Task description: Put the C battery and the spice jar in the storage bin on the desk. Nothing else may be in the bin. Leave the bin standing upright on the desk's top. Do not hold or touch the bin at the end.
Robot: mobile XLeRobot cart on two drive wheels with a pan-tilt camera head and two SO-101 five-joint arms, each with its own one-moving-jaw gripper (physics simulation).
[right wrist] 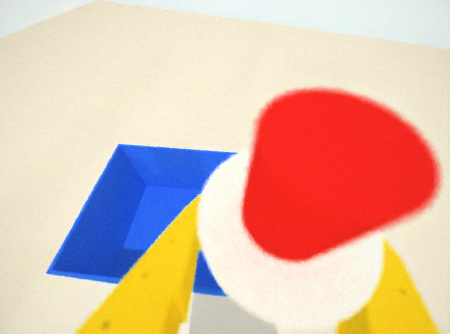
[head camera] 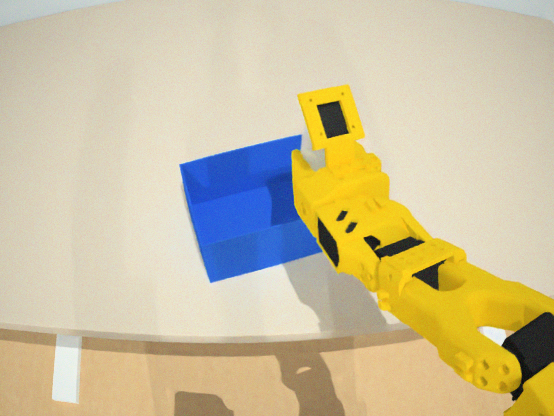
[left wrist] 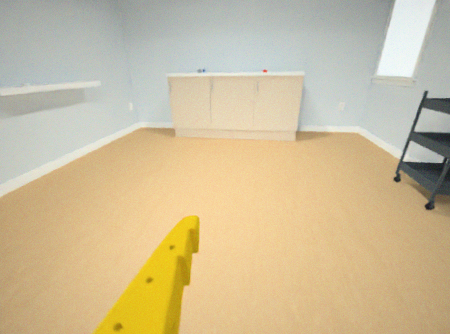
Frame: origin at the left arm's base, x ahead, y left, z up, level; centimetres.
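Seen in the pictures: left hand, its tool point: [left wrist: 198, 229]; right hand, its tool point: [right wrist: 214, 203] [head camera: 298, 153].
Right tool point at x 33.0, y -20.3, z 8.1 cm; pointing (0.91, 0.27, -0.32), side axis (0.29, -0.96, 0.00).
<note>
Pixels of each thing's top centre, then the offset from my right tool point to it. Level surfaces: height alone.
- blue storage bin, centre of its top: [right wrist: 193, 204] [head camera: 266, 182] dx +1.9, dy +2.7, dz -6.2 cm
- desk, height of its surface: dz -13.7 cm
- spice jar, centre of its top: [right wrist: 340, 135] dx -0.6, dy -2.2, dz +5.0 cm
The blue storage bin [head camera: 250, 260] [right wrist: 95, 225] stands upright on the desk [head camera: 125, 285] [right wrist: 60, 125]. The visible part of its floor is bare; its right part is hidden behind my right arm in the head view and behind the jar in the right wrist view. My right gripper [head camera: 311, 162] [right wrist: 292, 222] is shut on the spice jar [right wrist: 330, 175], pale with a red cone-shaped top, above the bin's right end. How much of the jar is over the opening cannot be told. My left gripper [left wrist: 193, 225] is fully open, away from the desk, with one notched jaw in view. No C battery can be made out.
In the left wrist view, a low cabinet [left wrist: 232, 105] stands against the far wall with small dark, blue and red things on top, too small to name. A wall shelf [left wrist: 50, 88] is at left, a dark cart [left wrist: 413, 125] at right. The desk's near edge runs below the bin.
</note>
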